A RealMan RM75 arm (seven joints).
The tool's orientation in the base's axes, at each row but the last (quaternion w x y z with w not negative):
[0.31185 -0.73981 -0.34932 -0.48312]
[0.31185 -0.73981 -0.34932 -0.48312]
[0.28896 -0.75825 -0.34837 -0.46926]
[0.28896 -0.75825 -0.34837 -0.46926]
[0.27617 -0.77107 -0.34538 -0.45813]
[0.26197 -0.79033 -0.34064 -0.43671]
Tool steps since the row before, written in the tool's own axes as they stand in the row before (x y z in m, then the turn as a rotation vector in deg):
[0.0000 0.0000 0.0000 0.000 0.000 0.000]
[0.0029 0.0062 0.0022 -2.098 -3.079 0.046]
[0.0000 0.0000 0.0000 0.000 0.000 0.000]
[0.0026 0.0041 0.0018 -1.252 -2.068 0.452]
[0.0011 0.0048 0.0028 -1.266 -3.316 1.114]
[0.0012 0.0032 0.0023 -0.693 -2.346 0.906]
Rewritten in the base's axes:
[0.0000 0.0000 0.0000 0.000 0.000 0.000]
[0.0070 -0.0011 0.0012 -3.103 1.313 -1.591]
[0.0000 0.0000 0.0000 0.000 0.000 0.000]
[0.0050 -0.0004 0.0012 -1.819 1.245 -1.090]
[0.0056 -0.0005 -0.0007 -2.463 2.492 -1.250]
[0.0041 0.0000 -0.0004 -1.604 1.910 -0.765]

